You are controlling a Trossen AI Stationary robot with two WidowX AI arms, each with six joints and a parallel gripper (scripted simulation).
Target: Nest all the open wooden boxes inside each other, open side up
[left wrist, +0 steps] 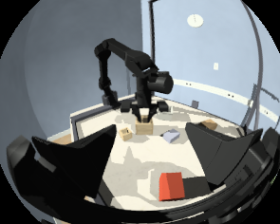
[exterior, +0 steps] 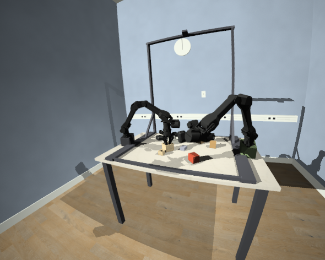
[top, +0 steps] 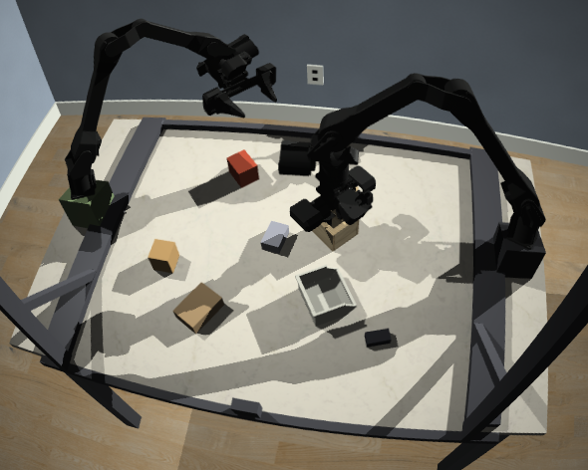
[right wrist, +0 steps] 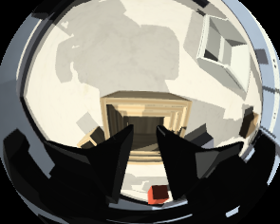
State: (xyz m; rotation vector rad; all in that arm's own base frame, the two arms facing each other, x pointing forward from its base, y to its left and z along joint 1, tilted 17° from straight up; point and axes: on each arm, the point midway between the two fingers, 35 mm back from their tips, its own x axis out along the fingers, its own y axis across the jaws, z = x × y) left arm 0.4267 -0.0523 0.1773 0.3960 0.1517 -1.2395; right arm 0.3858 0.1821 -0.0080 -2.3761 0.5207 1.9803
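Right now the large wooden box is 50 mm below my right hand. The rest, counted from my right hand: grey-blue cube 120 mm to the left, 60 mm below, 40 mm behind; then small wooden box 90 mm ahead, 60 mm below, 20 mm to the right; then grey open tray 170 mm behind, 40 mm below, 10 mm to the right.
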